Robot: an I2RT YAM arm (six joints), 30 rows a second.
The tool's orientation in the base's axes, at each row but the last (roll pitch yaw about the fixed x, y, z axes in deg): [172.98, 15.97, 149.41]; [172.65, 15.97, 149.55]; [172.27, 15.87, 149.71]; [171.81, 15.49, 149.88]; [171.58, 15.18, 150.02]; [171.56, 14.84, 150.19]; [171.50, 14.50, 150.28]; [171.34, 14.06, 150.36]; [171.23, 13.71, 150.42]
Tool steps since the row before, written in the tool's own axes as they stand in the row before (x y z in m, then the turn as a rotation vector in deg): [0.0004, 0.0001, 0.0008, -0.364, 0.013, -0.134]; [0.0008, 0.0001, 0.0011, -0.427, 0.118, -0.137]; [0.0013, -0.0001, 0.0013, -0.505, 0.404, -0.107]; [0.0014, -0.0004, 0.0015, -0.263, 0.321, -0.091]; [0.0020, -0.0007, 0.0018, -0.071, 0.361, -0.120]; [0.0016, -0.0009, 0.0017, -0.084, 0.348, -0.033]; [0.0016, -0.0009, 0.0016, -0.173, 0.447, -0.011]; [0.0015, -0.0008, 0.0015, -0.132, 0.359, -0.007]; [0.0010, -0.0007, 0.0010, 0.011, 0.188, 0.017]
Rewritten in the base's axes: [0.0000, 0.0003, -0.0009, 0.268, -0.162, 0.230]; [-0.0003, 0.0004, -0.0013, 0.369, -0.101, 0.263]; [-0.0007, 0.0005, -0.0016, 0.576, 0.110, 0.292]; [-0.0009, 0.0003, -0.0019, 0.341, 0.155, 0.201]; [-0.0015, 0.0003, -0.0023, 0.190, 0.282, 0.184]; [-0.0013, 0.0000, -0.0022, 0.221, 0.265, 0.102]; [-0.0013, 0.0000, -0.0021, 0.347, 0.309, 0.118]; [-0.0012, 0.0000, -0.0019, 0.273, 0.252, 0.091]; [-0.0009, -0.0001, -0.0013, 0.081, 0.171, 0.009]
